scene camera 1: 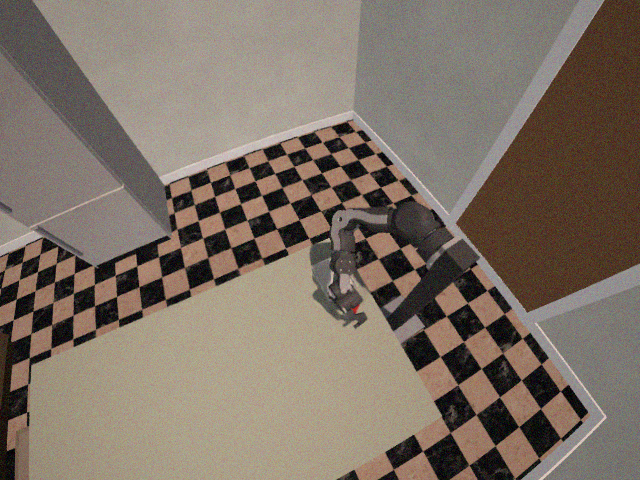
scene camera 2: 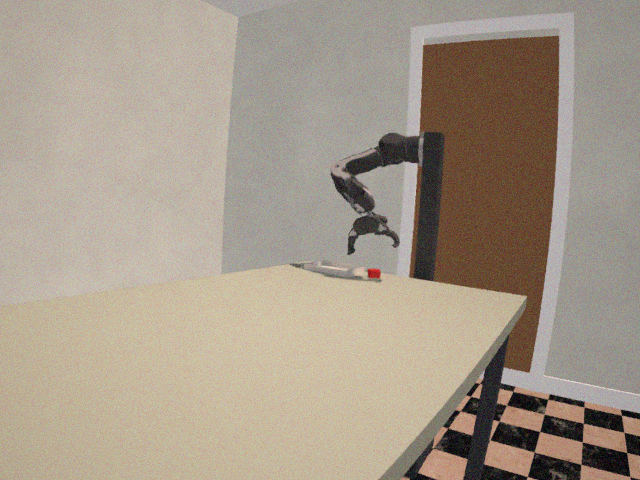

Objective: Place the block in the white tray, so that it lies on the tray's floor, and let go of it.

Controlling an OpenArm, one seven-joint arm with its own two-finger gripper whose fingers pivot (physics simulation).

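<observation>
The red block (scene camera 1: 355, 310) (scene camera 2: 373, 273) sits on the table near its far edge, just beside the right end of the white tray (scene camera 1: 321, 269) (scene camera 2: 333, 269) in the scene camera 2 view. Whether block and tray touch cannot be told. In the scene camera 1 view the arm and gripper partly hide both. My gripper (scene camera 1: 353, 313) (scene camera 2: 373, 248) is open and empty, fingers pointing down. It hangs above the block, with a gap between the fingertips and the block in the scene camera 2 view.
The pale table (scene camera 1: 217, 372) (scene camera 2: 232, 361) carries the tray and block. The arm's dark post (scene camera 1: 431, 281) (scene camera 2: 430, 217) stands beyond the table's far edge, in front of the brown door (scene camera 1: 573, 170) (scene camera 2: 491, 155). A grey cabinet (scene camera 1: 56, 139) stands at the left.
</observation>
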